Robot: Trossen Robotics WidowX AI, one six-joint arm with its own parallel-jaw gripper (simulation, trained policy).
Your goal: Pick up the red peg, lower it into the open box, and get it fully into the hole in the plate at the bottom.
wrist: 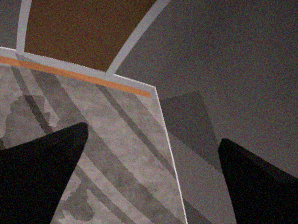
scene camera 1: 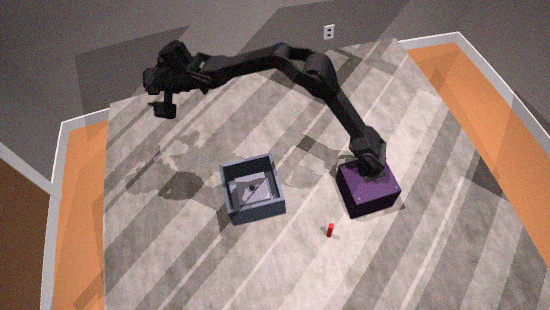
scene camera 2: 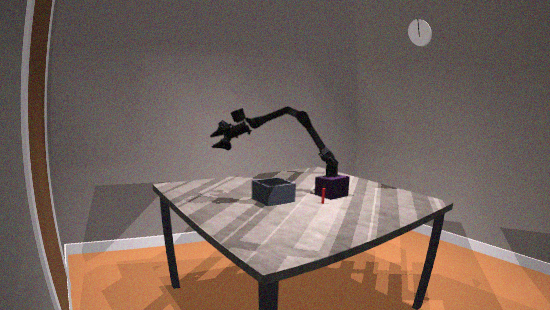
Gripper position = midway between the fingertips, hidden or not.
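In scene camera 1 I can see my gripper [scene camera 1: 149, 88], along with a box [scene camera 1: 264, 163] and a plate [scene camera 1: 252, 189]. Scene camera 2 shows me the box [scene camera 2: 272, 191] too. As for the wrist view, my gripper [wrist: 156, 138] appears there, while the box is out of frame in the wrist view, and the plate is out of frame in the wrist view as well.
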